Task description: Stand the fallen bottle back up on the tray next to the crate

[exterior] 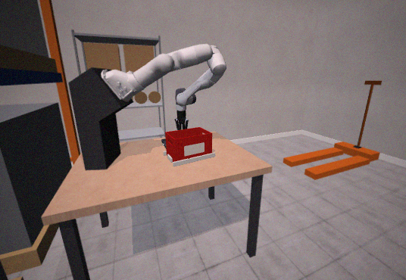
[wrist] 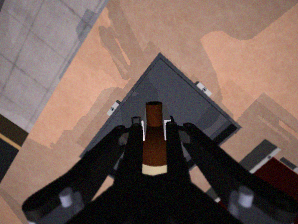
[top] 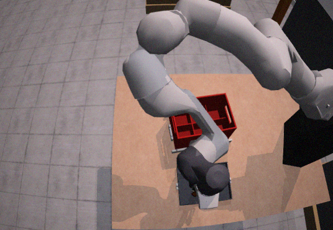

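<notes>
Now: hand 50 mm past the bottle, 20 mm to the left of it and 20 mm above it. Round my hand: crate: 170 mm behind, 290 mm to the right, 20 mm above; grey tray: 60 mm behind, 20 mm to the right, 50 mm below.
</notes>
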